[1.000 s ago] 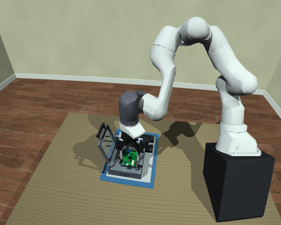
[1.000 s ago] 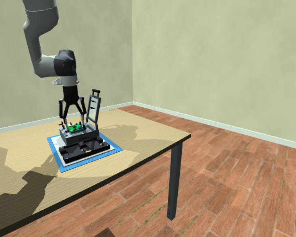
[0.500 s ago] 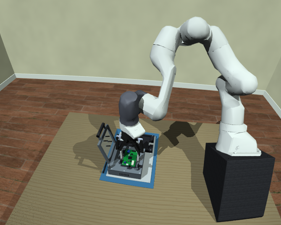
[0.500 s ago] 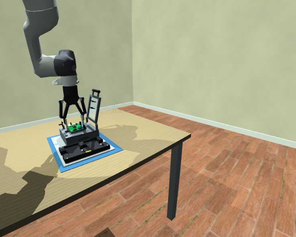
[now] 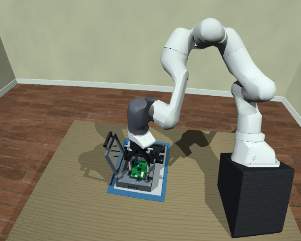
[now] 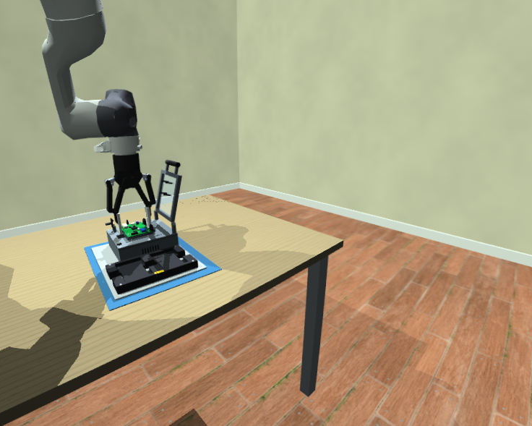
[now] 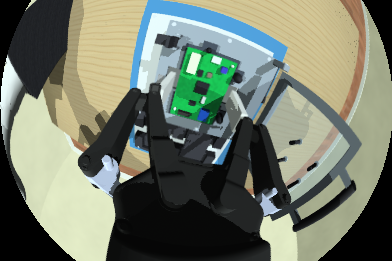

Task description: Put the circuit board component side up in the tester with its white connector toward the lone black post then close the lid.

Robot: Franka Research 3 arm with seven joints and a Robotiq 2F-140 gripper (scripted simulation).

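My hand is 20 mm above the green circuit board. Also, from my hand: lid (120 mm ahead, 10 mm to the left, 90 mm above).
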